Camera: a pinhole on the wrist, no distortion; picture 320 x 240 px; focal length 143.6 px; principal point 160.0 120.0 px. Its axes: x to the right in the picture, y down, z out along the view. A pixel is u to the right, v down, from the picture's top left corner.
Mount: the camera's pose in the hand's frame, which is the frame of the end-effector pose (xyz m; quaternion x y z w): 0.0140 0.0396 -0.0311 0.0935 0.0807 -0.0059 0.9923
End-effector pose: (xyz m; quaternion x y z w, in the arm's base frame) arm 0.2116 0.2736 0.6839 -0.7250 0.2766 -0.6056 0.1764
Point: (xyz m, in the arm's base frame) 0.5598 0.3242 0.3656
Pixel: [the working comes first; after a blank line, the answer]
In the camera's frame: -0.3202 0.1156 0.3702

35.8 164.9
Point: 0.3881 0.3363 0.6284
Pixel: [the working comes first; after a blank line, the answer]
In the camera's frame: -0.1090 -0.0509 0.2078

84.7 84.9
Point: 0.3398 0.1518 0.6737
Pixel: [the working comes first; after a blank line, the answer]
In the camera's frame: 0.0396 0.0701 0.1664

194.2 180.5
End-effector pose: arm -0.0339 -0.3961 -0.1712 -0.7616 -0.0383 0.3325 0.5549
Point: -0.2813 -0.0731 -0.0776
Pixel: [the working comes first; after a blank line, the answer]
In the camera's frame: -0.1776 -0.0905 0.4172

98.9 88.8
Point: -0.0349 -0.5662 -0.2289
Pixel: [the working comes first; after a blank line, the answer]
In the camera's frame: -0.0438 0.0547 -0.1192

behind the camera
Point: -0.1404 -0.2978 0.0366
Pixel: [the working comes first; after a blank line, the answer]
In the camera's frame: -0.1718 -0.1999 0.1500

outside the picture
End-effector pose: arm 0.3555 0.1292 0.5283 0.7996 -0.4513 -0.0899 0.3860
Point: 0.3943 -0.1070 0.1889
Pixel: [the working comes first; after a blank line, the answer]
In the camera's frame: 0.0634 -0.1563 0.4234

181.5 67.0
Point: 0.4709 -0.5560 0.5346
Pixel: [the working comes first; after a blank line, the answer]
In the camera's frame: 0.5339 0.1681 0.4047

outside the picture
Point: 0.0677 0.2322 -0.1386
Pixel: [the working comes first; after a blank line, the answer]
In the camera's frame: -0.4865 -0.2464 0.5590

35.0 56.7
